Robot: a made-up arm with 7 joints. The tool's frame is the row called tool.
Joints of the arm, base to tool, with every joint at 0 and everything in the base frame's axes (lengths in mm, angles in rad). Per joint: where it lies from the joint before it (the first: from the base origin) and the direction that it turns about. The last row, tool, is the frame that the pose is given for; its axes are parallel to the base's.
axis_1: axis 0 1 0 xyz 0.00 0.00 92.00
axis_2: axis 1 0 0 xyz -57.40 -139.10 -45.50
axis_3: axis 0 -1 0 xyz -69.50 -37.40 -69.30
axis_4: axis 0 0 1 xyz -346.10 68.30 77.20
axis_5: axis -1 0 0 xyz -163.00 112.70 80.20
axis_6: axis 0 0 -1 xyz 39.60 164.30 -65.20
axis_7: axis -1 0 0 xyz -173.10 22.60 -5.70
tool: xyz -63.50 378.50 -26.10
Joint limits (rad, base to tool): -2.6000..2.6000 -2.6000..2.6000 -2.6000..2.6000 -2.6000..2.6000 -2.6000..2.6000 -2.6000..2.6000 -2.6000..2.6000
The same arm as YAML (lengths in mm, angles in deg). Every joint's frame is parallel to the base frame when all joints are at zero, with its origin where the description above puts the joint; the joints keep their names.
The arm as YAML. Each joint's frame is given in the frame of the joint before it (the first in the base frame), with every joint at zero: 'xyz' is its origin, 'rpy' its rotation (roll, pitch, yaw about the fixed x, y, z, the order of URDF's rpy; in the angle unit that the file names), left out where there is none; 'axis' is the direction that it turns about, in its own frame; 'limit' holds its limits. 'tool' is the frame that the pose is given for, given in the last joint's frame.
units:
  length: mm
  angle: deg
joints:
  - name: axis_1
    type: revolute
    origin:
      xyz: [0.0, 0.0, 92.0]
    axis: [0.0, 1.0, 0.0]
    limit:
      lower: -148.97
      upper: 148.97
  - name: axis_2
    type: revolute
    origin:
      xyz: [-57.4, -139.1, -45.5]
    axis: [1.0, 0.0, 0.0]
    limit:
      lower: -148.97
      upper: 148.97
  - name: axis_3
    type: revolute
    origin:
      xyz: [-69.5, -37.4, -69.3]
    axis: [0.0, -1.0, 0.0]
    limit:
      lower: -148.97
      upper: 148.97
  - name: axis_4
    type: revolute
    origin:
      xyz: [-346.1, 68.3, 77.2]
    axis: [0.0, 0.0, 1.0]
    limit:
      lower: -148.97
      upper: 148.97
  - name: axis_5
    type: revolute
    origin:
      xyz: [-163.0, 112.7, 80.2]
    axis: [-1.0, 0.0, 0.0]
    limit:
      lower: -148.97
      upper: 148.97
  - name: axis_6
    type: revolute
    origin:
      xyz: [39.6, 164.3, -65.2]
    axis: [0.0, 0.0, -1.0]
    limit:
      lower: -148.97
      upper: 148.97
  - name: axis_7
    type: revolute
    origin:
      xyz: [-173.1, 22.6, -5.7]
    axis: [-1.0, 0.0, 0.0]
    limit:
      lower: -148.97
      upper: 148.97
tool:
  origin:
    xyz: [-63.5, 378.5, -26.1]

